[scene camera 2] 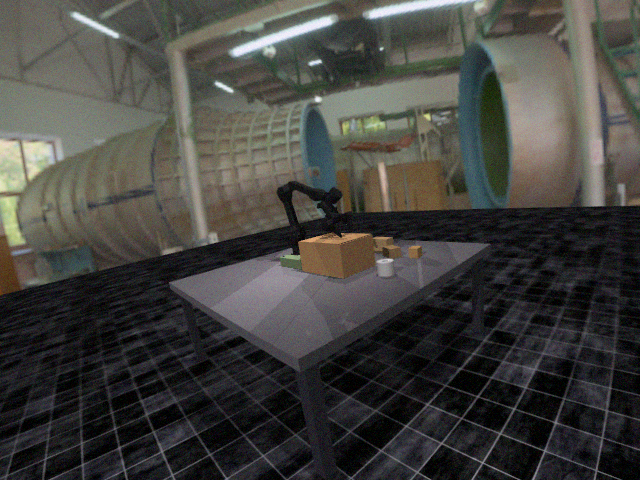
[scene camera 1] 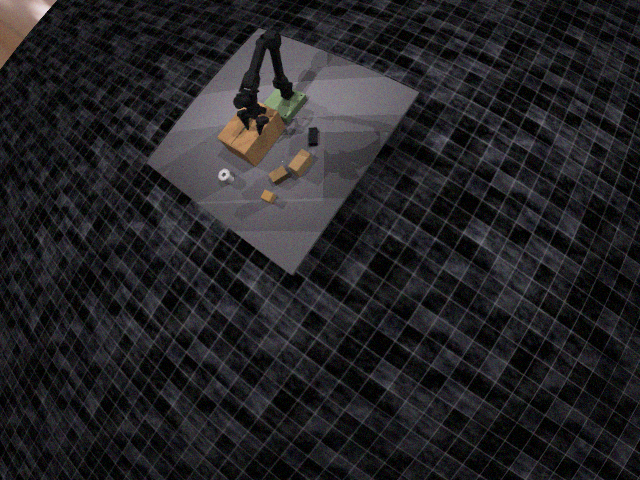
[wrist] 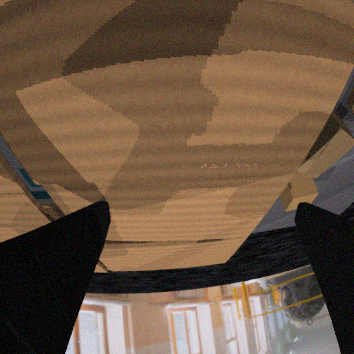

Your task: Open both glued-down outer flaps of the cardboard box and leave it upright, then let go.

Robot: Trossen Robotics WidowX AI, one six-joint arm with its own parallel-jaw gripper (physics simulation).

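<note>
The cardboard box stands upright on the table, in front of the arm's base. Its top looks nearly flat in the second scene view. In the wrist view, one outer flap fills most of the picture, and a narrow seam with a teal patch showing in it runs down the left. I cannot tell how far either flap is lifted. My gripper is open and empty, low over the box top. Its left finger is near the seam and its right finger is out past the box's side edge. Contact is unclear.
A white roll and small cardboard blocks stand near the box on the grey table. A black block lies beside the green base plate.
</note>
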